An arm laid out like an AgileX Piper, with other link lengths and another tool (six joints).
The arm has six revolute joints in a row. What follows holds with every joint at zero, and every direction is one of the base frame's. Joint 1 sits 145.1 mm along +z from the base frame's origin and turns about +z. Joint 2 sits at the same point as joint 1 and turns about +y. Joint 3 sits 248.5 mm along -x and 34 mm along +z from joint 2 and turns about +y. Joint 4 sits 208.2 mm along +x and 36.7 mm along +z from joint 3 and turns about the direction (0.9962, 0, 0.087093). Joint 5 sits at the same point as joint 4 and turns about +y. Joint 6 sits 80.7 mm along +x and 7.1 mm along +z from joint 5 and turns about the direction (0.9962, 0, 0.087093). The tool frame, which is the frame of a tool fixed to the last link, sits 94.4 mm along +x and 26 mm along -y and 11.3 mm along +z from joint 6; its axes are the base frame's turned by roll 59.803, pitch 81.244 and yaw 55.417 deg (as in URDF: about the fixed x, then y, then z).
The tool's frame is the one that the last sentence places.
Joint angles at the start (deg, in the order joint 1, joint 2, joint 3, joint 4, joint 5, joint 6):
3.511, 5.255, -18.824, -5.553, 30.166, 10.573
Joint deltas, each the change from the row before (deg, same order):
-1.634, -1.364, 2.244, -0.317, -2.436, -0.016
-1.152, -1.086, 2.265, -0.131, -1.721, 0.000
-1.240, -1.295, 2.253, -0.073, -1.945, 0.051
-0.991, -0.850, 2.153, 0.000, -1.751, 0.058
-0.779, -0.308, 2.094, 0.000, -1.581, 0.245
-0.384, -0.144, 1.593, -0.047, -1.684, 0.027
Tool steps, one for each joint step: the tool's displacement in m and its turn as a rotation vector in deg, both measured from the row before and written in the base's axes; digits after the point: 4 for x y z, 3 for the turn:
0.0001, -0.0033, -0.0040, -0.319, -1.560, -1.499
0.0004, -0.0021, -0.0070, -0.165, -0.537, -1.020
0.0001, -0.0022, -0.0059, -0.075, -0.979, -1.071
0.0007, -0.0016, -0.0069, 0.002, -0.441, -0.820
0.0014, -0.0013, -0.0083, 0.210, 0.198, -0.651
0.0014, -0.0004, -0.0050, -0.065, -0.224, -0.222

